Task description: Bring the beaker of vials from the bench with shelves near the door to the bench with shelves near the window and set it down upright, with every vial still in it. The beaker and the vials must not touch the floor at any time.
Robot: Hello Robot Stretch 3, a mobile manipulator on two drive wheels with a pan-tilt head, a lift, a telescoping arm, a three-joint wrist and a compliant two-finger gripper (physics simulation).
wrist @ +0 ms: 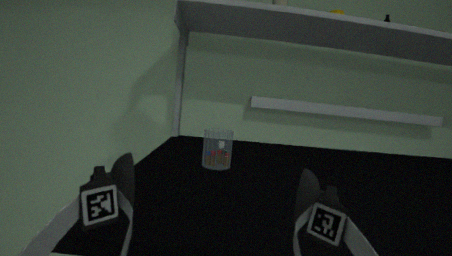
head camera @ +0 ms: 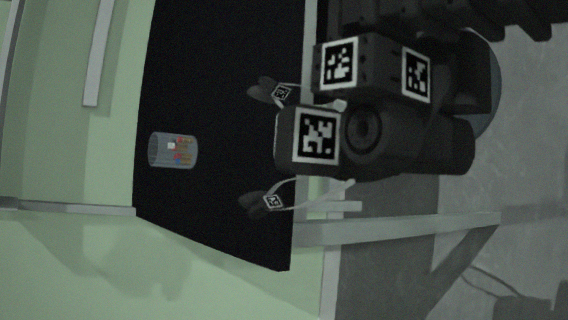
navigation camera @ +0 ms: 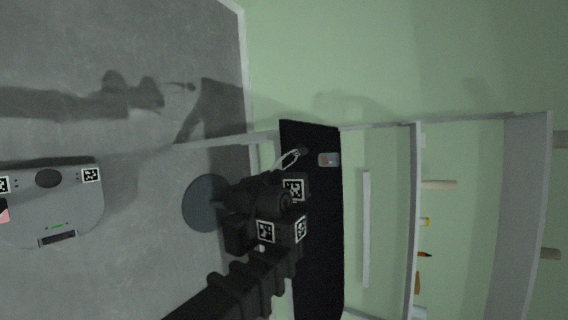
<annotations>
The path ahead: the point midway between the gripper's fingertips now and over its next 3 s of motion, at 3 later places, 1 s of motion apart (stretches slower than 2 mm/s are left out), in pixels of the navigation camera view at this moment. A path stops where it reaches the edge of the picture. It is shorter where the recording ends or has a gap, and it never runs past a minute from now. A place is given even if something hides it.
My gripper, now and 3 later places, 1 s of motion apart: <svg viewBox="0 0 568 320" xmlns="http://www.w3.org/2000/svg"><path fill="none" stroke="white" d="M305 172L312 169L324 165L323 162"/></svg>
</annotations>
